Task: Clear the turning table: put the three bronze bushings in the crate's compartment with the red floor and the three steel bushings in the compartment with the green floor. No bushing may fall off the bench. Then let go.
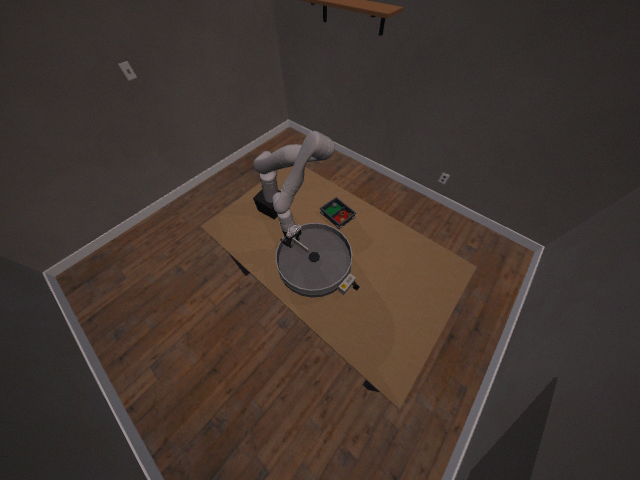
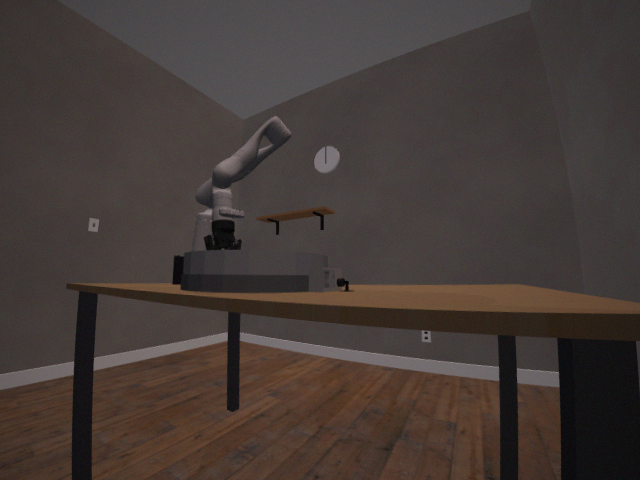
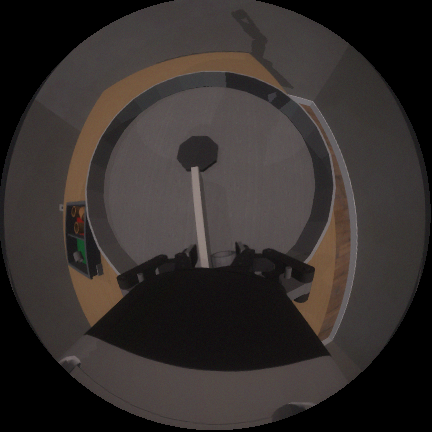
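Seen in the pictures: gripper, fingertip midpoint: (image 1: 294, 244) (image 3: 215, 250); arm's base, link origin: (image 1: 271, 197).
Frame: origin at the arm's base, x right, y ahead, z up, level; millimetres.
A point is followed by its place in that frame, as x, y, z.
My gripper (image 1: 291, 242) {107, 344, -52} (image 2: 223, 246) (image 3: 215, 250) {107, 344, -52} points down inside the near side of the grey turning table (image 1: 320, 271) {117, 572, -62} (image 2: 258, 263) {219, 643, -50} (image 3: 255, 130) {179, 531, -62}. It is partly open. A steel bushing (image 3: 223, 258) {116, 338, -31} shows between the spread fingers, not gripped; its lower part is hidden. The dark crate (image 3: 94, 265) {-197, 271, -91} stands beside the turning table. Three bronze bushings, one upright ring (image 3: 78, 228) {-265, 361, -86}, another ring (image 3: 74, 211) {-316, 410, -95} and a third bushing (image 3: 82, 212) {-231, 403, -81}, are in its red-floored compartment. At least one steel bushing (image 1: 334, 205) {-290, 284, -83} (image 3: 77, 257) {-286, 278, -84} is in the green-floored compartment; the exact number there is unclear.
A pale bar (image 1: 300, 244) {94, 386, -23} (image 3: 199, 220) {92, 381, -20} runs from the dark hub (image 1: 313, 256) {83, 481, -55} (image 3: 198, 152) {85, 481, -54} to beside the fingers. The turning table's raised wall surrounds them. A small control box (image 1: 345, 283) {72, 715, -57} (image 2: 331, 279) {67, 738, -86} sits at its outer side on the bench (image 1: 413, 289) {-186, 983, -115} (image 2: 439, 299) {190, 1013, -115}.
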